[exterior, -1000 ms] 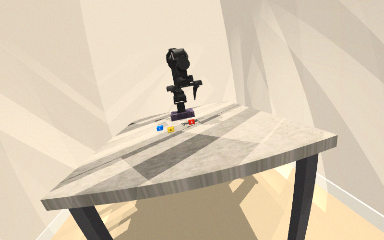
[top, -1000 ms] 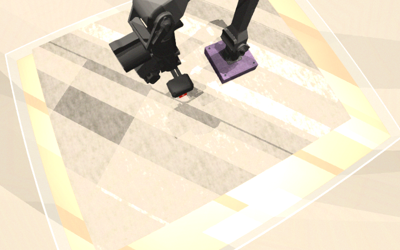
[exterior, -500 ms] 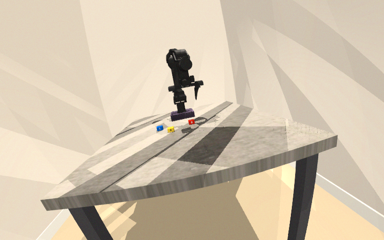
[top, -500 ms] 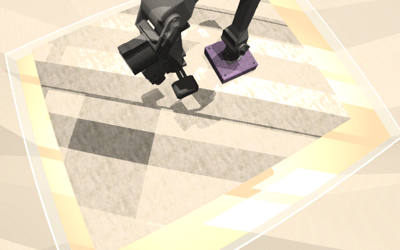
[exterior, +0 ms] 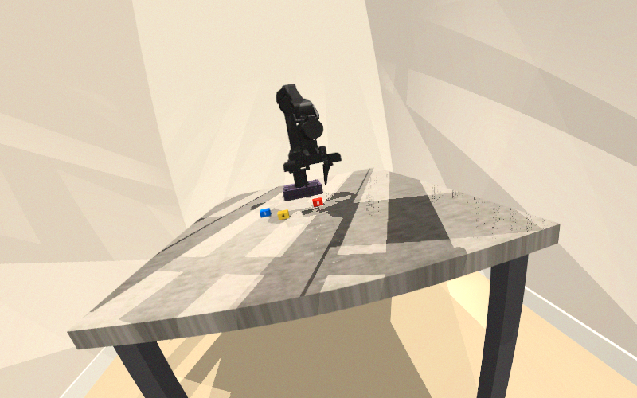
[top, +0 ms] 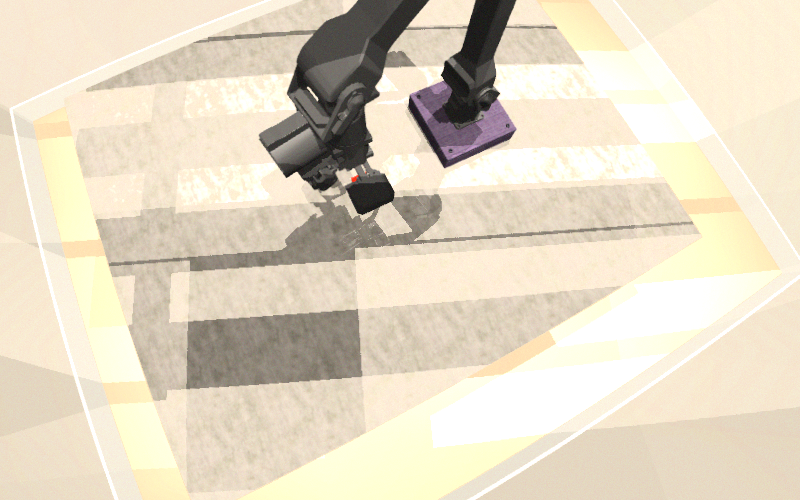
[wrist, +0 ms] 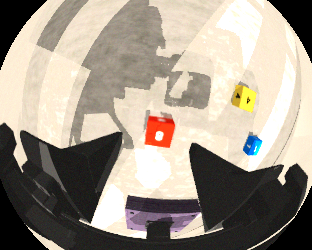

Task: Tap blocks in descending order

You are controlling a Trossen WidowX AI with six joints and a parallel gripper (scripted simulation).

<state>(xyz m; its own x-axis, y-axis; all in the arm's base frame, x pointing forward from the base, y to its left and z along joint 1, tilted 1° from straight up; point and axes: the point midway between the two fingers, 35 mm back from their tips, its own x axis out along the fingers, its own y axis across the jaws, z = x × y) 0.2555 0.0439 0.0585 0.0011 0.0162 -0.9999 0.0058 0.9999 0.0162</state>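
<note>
The red block lies 5 cm below my gripper tip, 1 cm to the right of it and 1 cm behind it. Also, from my gripper tip: yellow block (12 cm to the right, 6 cm ahead, 5 cm below); blue block (19 cm to the right, 5 cm below, 2 cm behind).
</note>
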